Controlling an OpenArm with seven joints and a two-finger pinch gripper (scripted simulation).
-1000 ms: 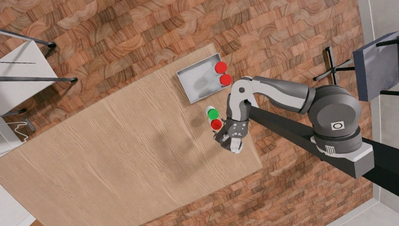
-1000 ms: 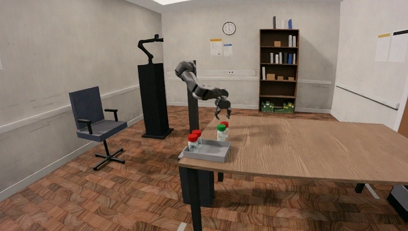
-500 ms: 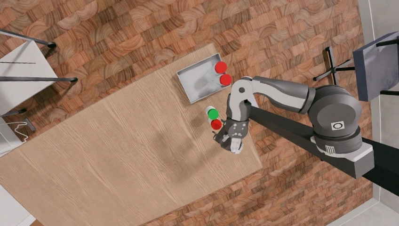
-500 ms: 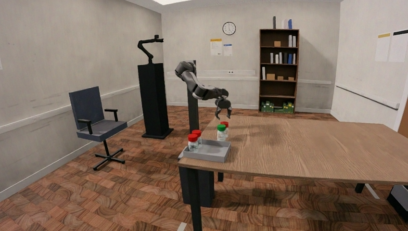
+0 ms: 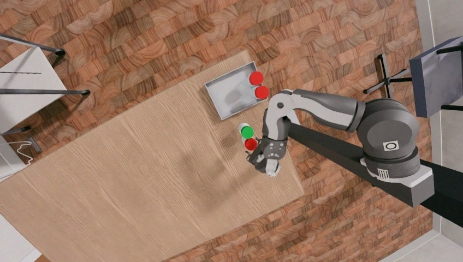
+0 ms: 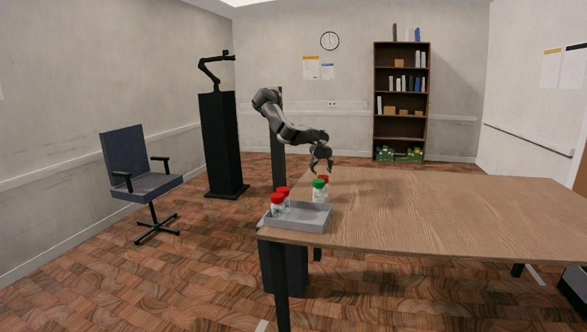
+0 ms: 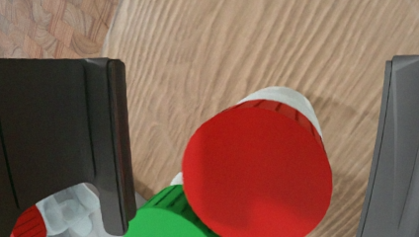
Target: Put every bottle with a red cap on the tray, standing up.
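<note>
Now: the green-capped bottle 70 mm to the right of my hand and 80 mm below it. From my hand the other things lie so: grey tray: 60 mm behind, 250 mm to the right, 110 mm below.
</note>
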